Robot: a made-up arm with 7 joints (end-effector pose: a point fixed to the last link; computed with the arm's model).
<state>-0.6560 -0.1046 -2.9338 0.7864 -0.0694 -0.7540 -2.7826</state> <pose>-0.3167 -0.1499 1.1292 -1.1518 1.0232 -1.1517</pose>
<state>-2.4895 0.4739 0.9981 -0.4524 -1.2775 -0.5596 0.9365</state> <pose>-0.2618 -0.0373 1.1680 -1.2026 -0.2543 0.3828</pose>
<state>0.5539 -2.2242 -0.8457 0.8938 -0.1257 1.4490 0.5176</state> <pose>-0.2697 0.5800 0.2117 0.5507 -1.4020 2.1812</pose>
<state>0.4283 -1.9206 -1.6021 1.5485 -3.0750 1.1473 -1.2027</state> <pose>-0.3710 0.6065 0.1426 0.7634 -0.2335 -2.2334</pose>
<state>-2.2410 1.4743 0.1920 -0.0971 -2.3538 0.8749 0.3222</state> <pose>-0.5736 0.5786 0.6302 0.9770 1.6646 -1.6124</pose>
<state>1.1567 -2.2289 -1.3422 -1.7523 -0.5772 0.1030 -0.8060</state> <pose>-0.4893 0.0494 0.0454 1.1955 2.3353 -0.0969</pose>
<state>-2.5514 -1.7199 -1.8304 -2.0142 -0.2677 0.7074 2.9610</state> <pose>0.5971 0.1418 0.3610 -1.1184 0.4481 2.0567</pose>
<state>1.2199 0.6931 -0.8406 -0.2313 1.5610 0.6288 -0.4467</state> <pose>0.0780 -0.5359 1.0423 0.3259 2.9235 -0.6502</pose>
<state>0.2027 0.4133 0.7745 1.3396 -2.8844 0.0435 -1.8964</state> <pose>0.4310 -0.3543 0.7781 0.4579 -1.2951 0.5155</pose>
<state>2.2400 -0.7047 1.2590 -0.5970 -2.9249 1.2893 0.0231</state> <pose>0.6141 0.2127 0.7833 0.9757 -1.9965 0.0980</pose>
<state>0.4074 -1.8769 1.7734 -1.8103 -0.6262 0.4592 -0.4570</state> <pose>-0.2033 0.6044 0.4049 -1.2609 -0.4391 2.5377</pose>
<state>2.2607 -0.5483 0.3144 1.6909 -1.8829 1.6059 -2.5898</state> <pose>0.0839 -0.0376 0.9250 -0.1857 -0.6890 0.8678</pose>
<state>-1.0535 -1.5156 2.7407 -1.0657 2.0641 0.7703 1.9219</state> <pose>-0.5613 -0.3542 0.6801 -0.8431 0.1624 -1.8024</pose>
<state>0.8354 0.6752 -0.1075 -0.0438 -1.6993 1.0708 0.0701</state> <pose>0.3937 -0.1826 1.0938 -2.1728 0.9028 0.4071</pose>
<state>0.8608 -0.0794 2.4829 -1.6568 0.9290 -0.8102 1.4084</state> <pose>0.3729 -0.1069 0.8055 -0.6620 2.5360 0.7943</pose>
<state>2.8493 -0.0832 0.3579 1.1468 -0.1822 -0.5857 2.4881</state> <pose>-0.2994 0.0342 1.0567 -1.3833 0.2392 -1.0439</pose>
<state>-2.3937 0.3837 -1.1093 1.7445 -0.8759 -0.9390 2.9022</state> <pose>-0.4914 -0.0106 0.6891 -1.3292 -0.7987 -1.5998</pose>
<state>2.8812 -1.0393 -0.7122 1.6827 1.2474 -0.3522 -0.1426</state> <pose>0.2815 -0.2483 0.8005 -0.4159 -1.0556 0.2232</pose>
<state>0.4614 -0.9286 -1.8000 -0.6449 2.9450 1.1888 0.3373</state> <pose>-0.5363 -0.0746 0.8843 -0.0608 2.5140 -0.2111</pose>
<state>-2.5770 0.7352 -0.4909 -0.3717 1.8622 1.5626 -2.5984</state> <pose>-0.1978 0.4214 0.9190 -1.1638 0.5620 2.5058</pose>
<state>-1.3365 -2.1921 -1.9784 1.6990 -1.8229 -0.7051 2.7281</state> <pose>-0.4708 -0.1357 0.0427 -0.2274 0.3966 -1.8348</pose>
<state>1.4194 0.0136 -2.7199 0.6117 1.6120 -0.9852 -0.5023</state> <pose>-0.0410 0.2888 1.0969 -1.3973 -0.1711 -1.6437</pose>
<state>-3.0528 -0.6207 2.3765 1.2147 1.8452 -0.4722 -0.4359</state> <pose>0.5827 0.2861 0.6647 2.5179 -0.5940 1.2946</pose>
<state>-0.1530 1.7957 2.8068 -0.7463 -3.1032 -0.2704 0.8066</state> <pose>0.6557 0.2868 -0.0518 2.0450 -1.2084 -0.0555</pose>
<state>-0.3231 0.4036 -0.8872 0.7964 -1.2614 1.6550 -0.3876</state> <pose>0.1158 0.3886 0.9572 1.6407 0.9967 -1.4844</pose>
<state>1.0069 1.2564 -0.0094 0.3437 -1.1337 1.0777 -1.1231</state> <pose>0.5565 -0.5509 0.4531 -0.2169 0.7970 1.6570</pose>
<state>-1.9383 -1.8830 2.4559 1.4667 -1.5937 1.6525 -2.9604</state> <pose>0.4370 -0.2932 0.1564 -1.8504 1.6468 -0.5036</pose>
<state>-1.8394 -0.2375 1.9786 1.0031 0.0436 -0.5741 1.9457</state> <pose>0.4025 -0.1652 1.0356 0.0576 -1.8103 1.5945</pose>
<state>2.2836 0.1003 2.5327 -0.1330 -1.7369 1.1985 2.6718</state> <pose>-0.2117 -0.1119 1.1032 -0.4060 -0.0169 -1.3845</pose>
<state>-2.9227 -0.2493 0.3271 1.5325 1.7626 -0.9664 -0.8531</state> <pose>-0.2238 0.0747 0.8669 -1.2465 -1.8109 -0.6043</pose>
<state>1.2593 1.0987 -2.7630 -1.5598 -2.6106 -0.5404 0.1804</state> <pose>0.1119 -0.5769 0.2156 0.5601 -2.1005 -0.5795</pose>
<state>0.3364 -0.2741 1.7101 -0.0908 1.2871 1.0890 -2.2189</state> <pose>-0.3728 0.1838 1.0993 0.5699 0.7665 -1.7941</pose>
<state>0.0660 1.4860 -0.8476 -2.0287 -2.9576 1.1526 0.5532</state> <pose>0.0658 -0.1929 0.5573 -1.4338 -1.1488 -1.2926</pose>
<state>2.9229 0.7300 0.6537 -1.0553 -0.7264 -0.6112 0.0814</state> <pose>-0.0311 -0.2366 1.0339 -0.0443 -1.1327 1.5761</pose>
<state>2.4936 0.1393 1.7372 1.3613 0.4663 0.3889 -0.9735</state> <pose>-0.2050 0.4026 0.8486 2.9193 0.4049 -0.5432</pose>
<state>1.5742 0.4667 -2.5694 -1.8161 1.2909 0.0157 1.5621</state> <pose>-0.2170 -0.4976 0.5408 0.9457 2.6476 0.8556</pose>
